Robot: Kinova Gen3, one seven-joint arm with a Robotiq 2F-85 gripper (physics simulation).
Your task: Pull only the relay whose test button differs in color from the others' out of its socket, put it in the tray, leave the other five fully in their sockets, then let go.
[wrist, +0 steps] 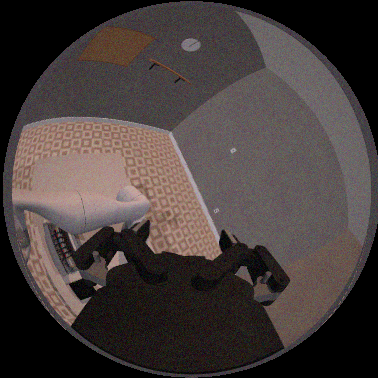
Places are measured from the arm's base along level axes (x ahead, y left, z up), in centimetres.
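Where they show: gripper, between the fingertips: (184,232).
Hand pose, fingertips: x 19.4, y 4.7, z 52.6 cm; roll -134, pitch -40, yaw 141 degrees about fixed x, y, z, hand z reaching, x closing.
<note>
Each offset is from my fingertips to the top centre of the thing. "*": to the spot under its first point.
A row of small relays {dz -66.4, dx +28.9, dy -5.9 cm} (61,242) in a dark holder shows at the far left of the wrist view, partly hidden by the arm and a gripper linkage. They are small and blurred; I cannot tell their test button colors or which one differs. A black, square-looking shape {* dz -73.1, dx +29.6, dy +22.4 cm} (82,289), possibly the tray, lies below them beside the left finger linkage and is partly covered. My gripper (184,232) is open with nothing between its fingers. It points toward the wall and patterned floor, away from the relays, which lie off to its left side.
The robot's pale arm (75,210) extends in from the left, above the relays in the view. Patterned floor (165,185) lies beyond it. A grey wall (270,175) fills the right. An orange-brown panel (116,46) and a thin rail (170,70) are on the far wall.
</note>
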